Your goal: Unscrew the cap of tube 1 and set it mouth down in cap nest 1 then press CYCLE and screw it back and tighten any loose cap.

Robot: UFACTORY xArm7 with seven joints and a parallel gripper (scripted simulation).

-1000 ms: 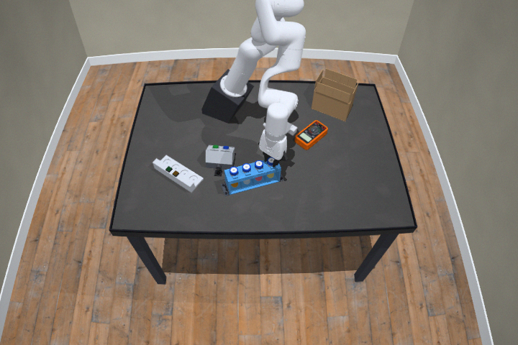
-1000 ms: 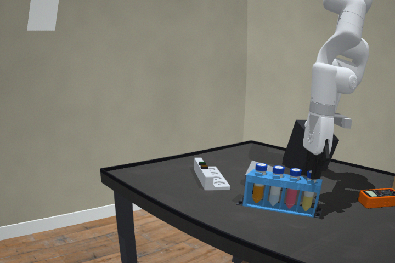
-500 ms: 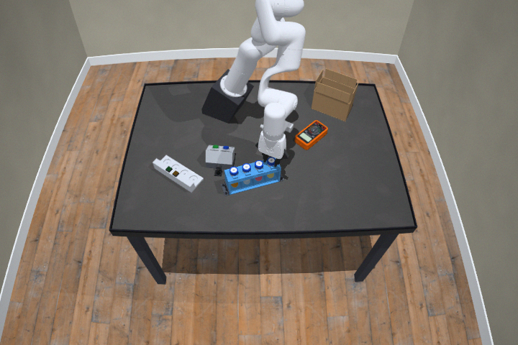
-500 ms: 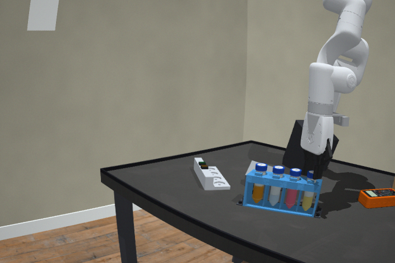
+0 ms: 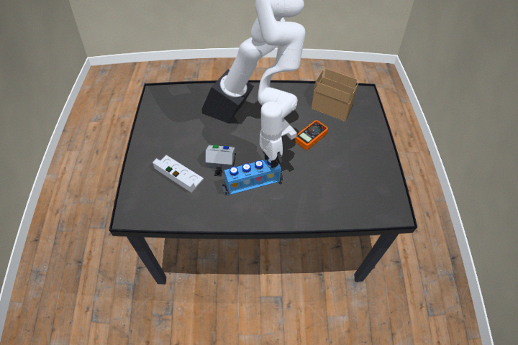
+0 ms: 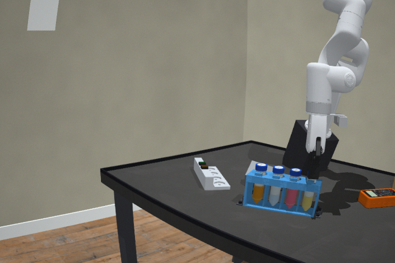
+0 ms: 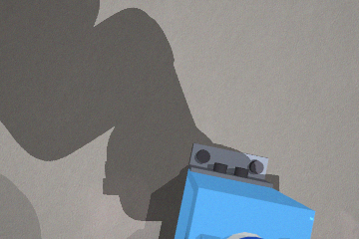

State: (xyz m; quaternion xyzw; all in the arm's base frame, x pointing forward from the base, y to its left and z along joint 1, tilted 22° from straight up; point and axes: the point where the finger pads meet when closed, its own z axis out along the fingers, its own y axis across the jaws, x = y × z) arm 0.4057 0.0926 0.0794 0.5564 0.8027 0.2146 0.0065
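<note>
My hand is 1 cm above the cap 1. The rest, counted from my hand: grey key housing: 12 cm behind, 20 cm to the right, 8 cm below.
</note>
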